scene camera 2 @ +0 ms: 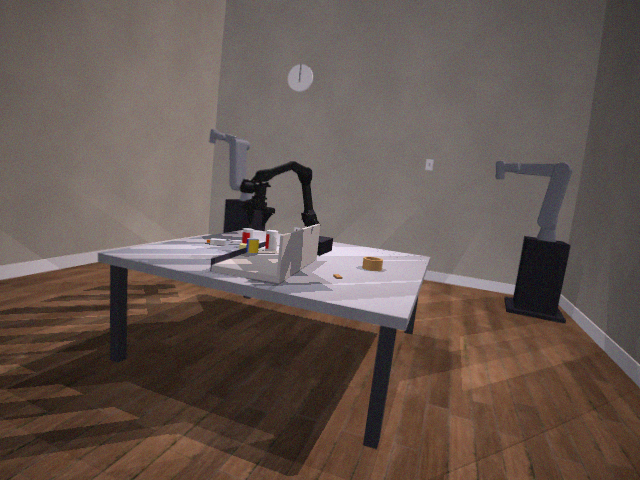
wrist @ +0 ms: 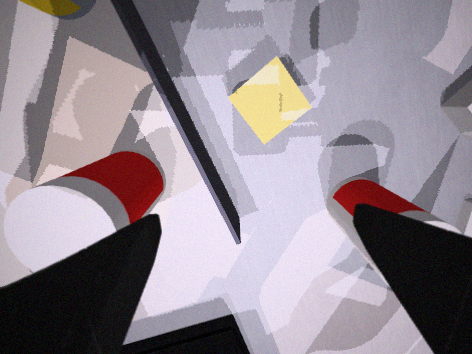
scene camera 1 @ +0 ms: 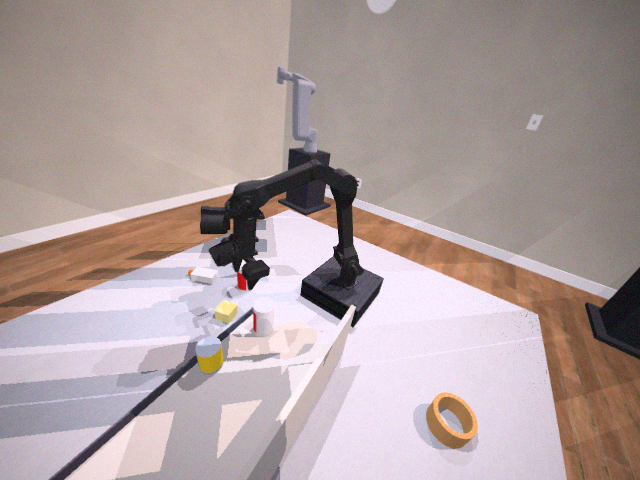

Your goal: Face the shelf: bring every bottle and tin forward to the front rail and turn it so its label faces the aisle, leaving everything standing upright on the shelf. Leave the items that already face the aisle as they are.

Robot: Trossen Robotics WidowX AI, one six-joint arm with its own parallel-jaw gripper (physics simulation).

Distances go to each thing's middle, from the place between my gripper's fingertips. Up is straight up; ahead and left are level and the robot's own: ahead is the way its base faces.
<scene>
My hand is 4 cm short of the yellow block (wrist: 270, 101), 3 cm to the left of it and 12 cm above it. Round my hand: dark front rail (wrist: 133, 24) (21 cm ahead, 7 cm to the left, 12 cm below).
</scene>
